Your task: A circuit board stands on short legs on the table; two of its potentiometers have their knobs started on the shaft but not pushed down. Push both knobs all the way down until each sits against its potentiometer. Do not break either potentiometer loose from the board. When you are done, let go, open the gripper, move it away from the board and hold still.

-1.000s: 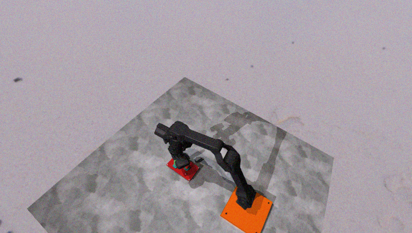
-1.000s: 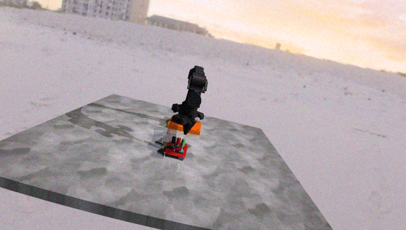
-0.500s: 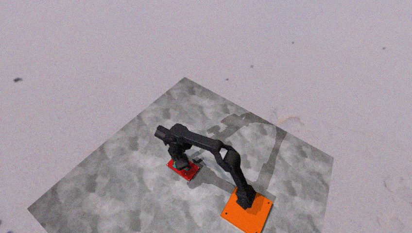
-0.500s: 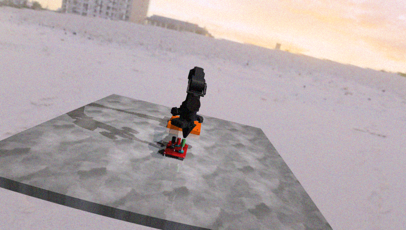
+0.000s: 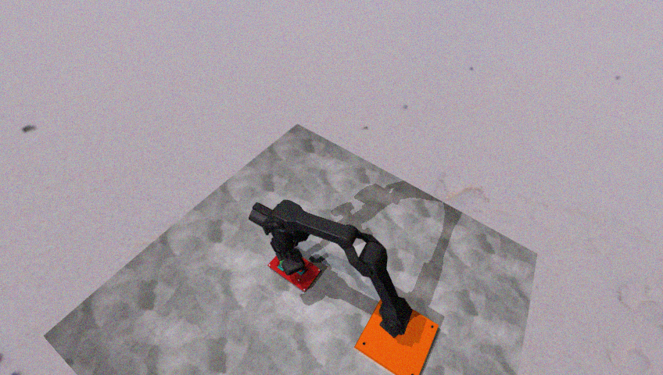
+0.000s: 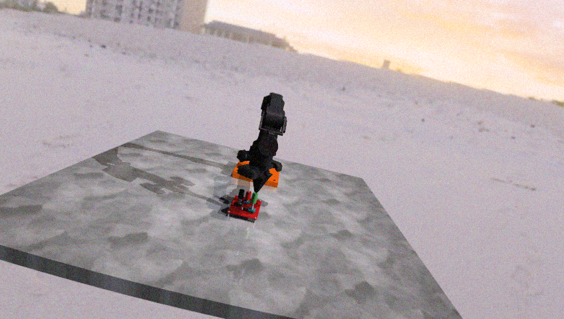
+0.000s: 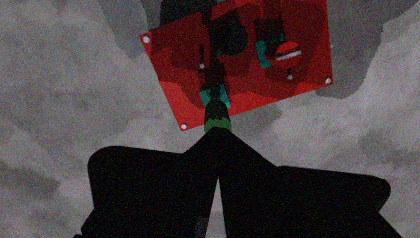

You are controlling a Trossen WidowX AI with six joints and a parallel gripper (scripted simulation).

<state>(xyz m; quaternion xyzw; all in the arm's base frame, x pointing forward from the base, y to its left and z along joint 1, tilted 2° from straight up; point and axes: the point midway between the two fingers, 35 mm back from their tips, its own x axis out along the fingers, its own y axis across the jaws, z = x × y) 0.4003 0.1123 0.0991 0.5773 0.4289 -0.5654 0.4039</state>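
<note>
My gripper tip is now 2 cm above the green knob. Also, from my gripper tip: red knob (6 cm behind, 4 cm to the right, 4 cm below).
</note>
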